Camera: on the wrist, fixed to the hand. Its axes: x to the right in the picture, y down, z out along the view.
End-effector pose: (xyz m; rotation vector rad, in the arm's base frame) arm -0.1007 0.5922 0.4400 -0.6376 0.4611 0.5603
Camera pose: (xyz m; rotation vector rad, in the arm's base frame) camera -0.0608 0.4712 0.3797 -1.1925 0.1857 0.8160
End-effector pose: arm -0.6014 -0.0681 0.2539 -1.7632 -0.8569 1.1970
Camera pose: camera -0.4934 -0.0428 0.3408 -2.2512 -1.3664 1.1549
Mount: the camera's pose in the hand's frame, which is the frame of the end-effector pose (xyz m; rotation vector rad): 0.0225 -0.0796 -0.1141 -0.6385 -0.1177 0.0700
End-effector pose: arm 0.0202 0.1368 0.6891 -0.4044 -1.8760 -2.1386
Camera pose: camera -0.0344 0.0334 0.6105 -0.7185 -1.1562 -2.6732
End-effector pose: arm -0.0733 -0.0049 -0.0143 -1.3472 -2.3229 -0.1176
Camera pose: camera -0.1113 -0.0614 0.1091 -1.7593 -2.4322 -0.8368
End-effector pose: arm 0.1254 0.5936 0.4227 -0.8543 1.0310 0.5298
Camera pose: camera 0.1343 0.4544 0.4027 -1.3308 0.7880 0.9849
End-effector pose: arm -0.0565 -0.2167 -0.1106 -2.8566 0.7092 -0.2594
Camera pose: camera -0.0259 -0.1740 0.0202 2.6262 -0.7882 -0.1428
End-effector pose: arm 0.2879 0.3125 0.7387 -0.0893 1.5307 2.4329
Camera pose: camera 0.2764 0.2474 0.6142 -0.0120 0.6734 2.8268
